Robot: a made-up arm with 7 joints.
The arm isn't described. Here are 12 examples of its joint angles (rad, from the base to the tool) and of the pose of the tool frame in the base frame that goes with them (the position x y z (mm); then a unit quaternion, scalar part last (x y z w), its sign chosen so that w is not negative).
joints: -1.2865 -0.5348 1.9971 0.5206 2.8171 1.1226 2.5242
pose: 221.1 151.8 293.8 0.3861 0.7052 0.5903 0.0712
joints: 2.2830 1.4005 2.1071 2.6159 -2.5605 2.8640 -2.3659
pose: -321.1 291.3 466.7 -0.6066 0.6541 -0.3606 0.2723
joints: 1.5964 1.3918 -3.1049 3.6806 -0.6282 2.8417 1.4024
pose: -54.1 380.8 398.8 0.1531 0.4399 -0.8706 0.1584
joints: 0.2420 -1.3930 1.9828 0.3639 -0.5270 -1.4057 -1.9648
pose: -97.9 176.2 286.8 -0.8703 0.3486 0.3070 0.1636
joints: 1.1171 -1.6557 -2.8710 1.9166 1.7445 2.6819 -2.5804
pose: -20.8 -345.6 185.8 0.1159 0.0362 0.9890 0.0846
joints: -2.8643 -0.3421 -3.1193 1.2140 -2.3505 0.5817 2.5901
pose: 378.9 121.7 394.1 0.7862 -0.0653 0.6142 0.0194
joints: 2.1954 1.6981 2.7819 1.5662 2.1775 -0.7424 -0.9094
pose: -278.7 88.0 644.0 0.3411 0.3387 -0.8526 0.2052
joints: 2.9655 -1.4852 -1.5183 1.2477 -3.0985 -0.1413 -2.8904
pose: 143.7 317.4 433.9 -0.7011 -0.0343 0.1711 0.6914
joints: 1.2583 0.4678 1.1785 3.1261 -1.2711 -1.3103 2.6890
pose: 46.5 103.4 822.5 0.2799 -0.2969 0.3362 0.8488
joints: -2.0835 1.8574 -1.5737 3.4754 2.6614 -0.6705 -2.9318
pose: -185.6 -419.7 311.6 0.6779 -0.1806 -0.3533 0.6189
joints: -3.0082 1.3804 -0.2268 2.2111 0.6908 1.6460 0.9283
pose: -426.4 -38.6 199.9 0.5016 0.7563 -0.0204 0.4196
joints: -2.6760 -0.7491 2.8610 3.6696 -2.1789 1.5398 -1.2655
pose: 110.3 61.8 859.5 0.5657 -0.1780 -0.0447 0.8039
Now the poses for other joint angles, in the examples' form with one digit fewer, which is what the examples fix.
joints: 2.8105 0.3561 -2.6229 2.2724 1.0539 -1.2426 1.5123
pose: 11 9 857 0.406 0.087 -0.317 0.853
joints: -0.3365 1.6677 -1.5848 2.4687 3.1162 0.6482 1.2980
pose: 403 -359 360 0.019 0.745 -0.219 0.629
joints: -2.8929 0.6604 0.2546 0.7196 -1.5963 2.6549 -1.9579
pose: -227 -39 307 -0.302 -0.096 0.049 0.947
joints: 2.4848 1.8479 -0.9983 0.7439 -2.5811 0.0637 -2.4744
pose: 199 119 254 0.673 0.353 0.582 0.290
